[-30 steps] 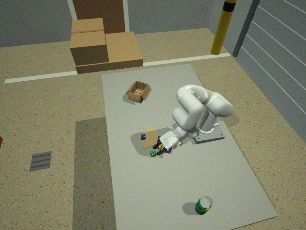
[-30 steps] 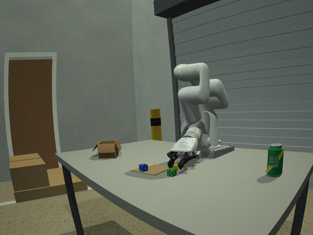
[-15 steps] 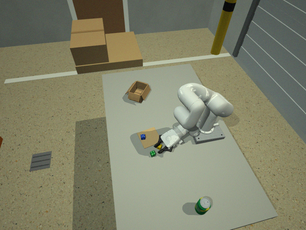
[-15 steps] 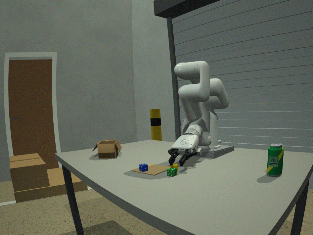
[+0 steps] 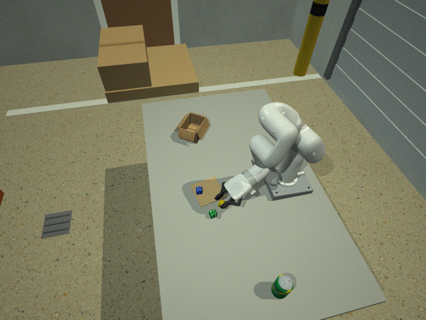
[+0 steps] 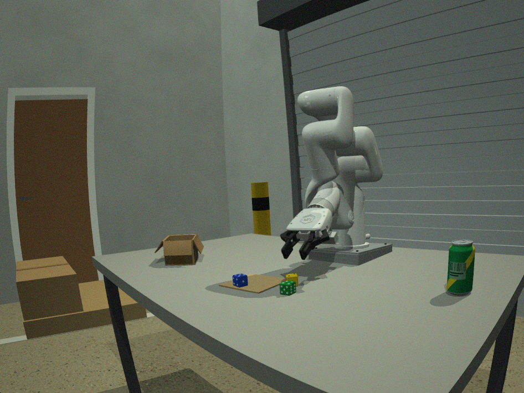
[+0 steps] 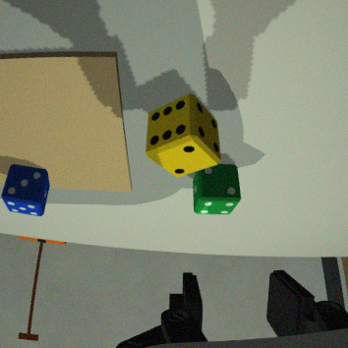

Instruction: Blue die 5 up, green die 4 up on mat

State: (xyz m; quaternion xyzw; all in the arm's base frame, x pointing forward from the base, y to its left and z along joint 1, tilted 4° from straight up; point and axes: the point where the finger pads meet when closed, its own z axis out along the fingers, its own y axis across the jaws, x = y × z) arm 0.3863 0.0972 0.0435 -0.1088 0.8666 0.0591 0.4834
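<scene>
The green die is 90 mm below my hand, 40 mm ahead of it and 10 mm to the left of it. From my hand the other things lie so: yellow die: 90 mm below, 30 mm to the right, 20 mm behind; cardboard mat: 130 mm to the right, 100 mm below, 30 mm ahead; blue die: 130 mm to the right, 80 mm below, 80 mm ahead.
</scene>
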